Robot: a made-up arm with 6 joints.
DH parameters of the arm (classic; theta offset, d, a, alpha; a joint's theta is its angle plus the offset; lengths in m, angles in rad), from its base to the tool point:
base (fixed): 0 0.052 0 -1.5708
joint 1: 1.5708 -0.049 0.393 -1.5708
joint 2: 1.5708 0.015 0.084 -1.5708
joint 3: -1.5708 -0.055 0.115 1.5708
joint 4: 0.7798 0 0.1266 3.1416
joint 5: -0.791 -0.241 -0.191 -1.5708
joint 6: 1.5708 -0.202 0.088 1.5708
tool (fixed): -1.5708 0.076 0 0
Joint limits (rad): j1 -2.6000..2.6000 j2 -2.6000..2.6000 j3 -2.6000..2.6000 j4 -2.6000..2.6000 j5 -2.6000..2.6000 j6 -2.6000..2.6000
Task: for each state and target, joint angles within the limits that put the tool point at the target. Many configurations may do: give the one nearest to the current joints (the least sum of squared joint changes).
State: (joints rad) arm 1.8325 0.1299 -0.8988 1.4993 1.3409 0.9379
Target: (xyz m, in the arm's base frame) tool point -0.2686 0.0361 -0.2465
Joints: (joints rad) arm 1.6938 -0.0733 -0.6815 0.8088 1.8798 0.7292
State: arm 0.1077 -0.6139 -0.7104 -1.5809 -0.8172 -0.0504
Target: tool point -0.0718 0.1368 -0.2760
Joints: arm 0.5667 -0.6199 -0.4410 -1.6146 -0.6839 -0.2309
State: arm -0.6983 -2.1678 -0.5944 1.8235 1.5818 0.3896
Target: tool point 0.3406 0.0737 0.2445
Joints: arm -1.0784 -2.1553 -0.7074 1.8820 1.6296 0.4594
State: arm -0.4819 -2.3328 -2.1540 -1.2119 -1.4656 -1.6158
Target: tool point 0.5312 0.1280 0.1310
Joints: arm -1.4234 -1.9113 -2.0373 -1.4184 -1.0013 -1.2849
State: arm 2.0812 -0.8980 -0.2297 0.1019 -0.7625 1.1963
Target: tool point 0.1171 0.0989 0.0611
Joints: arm 2.5143 -1.5133 -0.7529 0.3533 -1.2977 1.2595
